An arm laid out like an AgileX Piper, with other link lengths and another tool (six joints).
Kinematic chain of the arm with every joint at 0, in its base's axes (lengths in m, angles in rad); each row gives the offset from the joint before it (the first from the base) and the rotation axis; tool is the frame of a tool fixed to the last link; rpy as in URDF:
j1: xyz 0 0 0.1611 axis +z
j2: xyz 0 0 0 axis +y
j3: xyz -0.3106 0 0.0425 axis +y
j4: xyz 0.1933 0 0.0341 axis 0.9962 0 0.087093
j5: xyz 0 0 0 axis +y
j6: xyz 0.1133 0 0.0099 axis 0.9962 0 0.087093
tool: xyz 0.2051 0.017 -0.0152 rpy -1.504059 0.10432 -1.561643
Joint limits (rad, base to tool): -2.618..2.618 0..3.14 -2.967..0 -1.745..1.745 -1.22..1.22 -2.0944..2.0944
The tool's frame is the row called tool.
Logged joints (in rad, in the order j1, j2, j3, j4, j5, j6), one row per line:
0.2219, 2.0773, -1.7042, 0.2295, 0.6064, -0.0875
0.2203, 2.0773, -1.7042, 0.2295, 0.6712, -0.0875
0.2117, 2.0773, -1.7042, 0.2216, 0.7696, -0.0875
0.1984, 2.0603, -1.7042, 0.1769, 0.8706, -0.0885
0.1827, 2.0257, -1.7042, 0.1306, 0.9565, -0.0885
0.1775, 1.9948, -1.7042, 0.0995, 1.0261, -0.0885
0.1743, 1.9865, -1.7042, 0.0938, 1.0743, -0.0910
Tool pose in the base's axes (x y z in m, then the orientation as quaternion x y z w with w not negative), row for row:
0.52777, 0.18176, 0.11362, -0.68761, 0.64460, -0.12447, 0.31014
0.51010, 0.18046, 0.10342, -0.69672, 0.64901, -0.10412, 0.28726
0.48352, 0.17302, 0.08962, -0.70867, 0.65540, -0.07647, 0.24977
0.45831, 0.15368, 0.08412, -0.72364, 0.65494, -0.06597, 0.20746
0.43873, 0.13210, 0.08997, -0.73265, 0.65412, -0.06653, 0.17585
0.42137, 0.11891, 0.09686, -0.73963, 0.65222, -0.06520, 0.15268
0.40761, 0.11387, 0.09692, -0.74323, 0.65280, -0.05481, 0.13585
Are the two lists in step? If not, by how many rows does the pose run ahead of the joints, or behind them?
They are in step.
